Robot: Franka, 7 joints.
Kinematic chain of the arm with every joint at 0, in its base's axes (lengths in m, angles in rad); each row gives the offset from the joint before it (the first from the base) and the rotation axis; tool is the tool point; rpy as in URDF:
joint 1: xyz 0 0 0.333 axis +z
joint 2: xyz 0 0 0 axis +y
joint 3: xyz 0 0 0.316 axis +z
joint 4: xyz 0.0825 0 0 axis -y
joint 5: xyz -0.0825 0 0.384 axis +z
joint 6: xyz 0 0 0 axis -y
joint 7: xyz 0.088 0 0 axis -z
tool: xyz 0 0 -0.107 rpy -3.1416 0 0
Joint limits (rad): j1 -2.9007..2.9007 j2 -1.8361..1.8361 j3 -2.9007..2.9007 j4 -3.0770..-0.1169 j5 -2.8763..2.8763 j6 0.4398..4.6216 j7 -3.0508..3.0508
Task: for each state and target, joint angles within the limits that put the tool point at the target. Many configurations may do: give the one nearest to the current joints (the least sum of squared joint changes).
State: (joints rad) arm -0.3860 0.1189 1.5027 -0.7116 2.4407 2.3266 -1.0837
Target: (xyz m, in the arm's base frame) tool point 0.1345 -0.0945 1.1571
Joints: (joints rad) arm -0.7301 0.2317 1.5636 -0.1169 2.5089 2.0721 -1.0837
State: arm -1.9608 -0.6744 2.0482 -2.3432 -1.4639 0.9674 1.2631
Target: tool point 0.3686 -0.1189 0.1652
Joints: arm -2.2214 -1.0021 2.4056 -2.4767 -1.4525 1.2305 1.2631
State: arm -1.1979 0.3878 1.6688 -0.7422 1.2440 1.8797 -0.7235
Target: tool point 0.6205 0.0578 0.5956
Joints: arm -1.0914 0.6148 1.3655 -1.5835 1.0747 1.7579 -0.7235
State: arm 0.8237 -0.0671 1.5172 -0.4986 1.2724 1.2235 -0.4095
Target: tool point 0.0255 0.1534 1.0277
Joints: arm 0.6912 0.3529 1.5378 -0.1621 1.3024 0.8101 -0.4095
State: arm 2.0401 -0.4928 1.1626 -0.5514 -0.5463 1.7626 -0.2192
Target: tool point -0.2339 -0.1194 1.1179
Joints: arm 1.9605 -0.2560 1.0917 -0.5262 -0.5739 1.9369 -0.2192
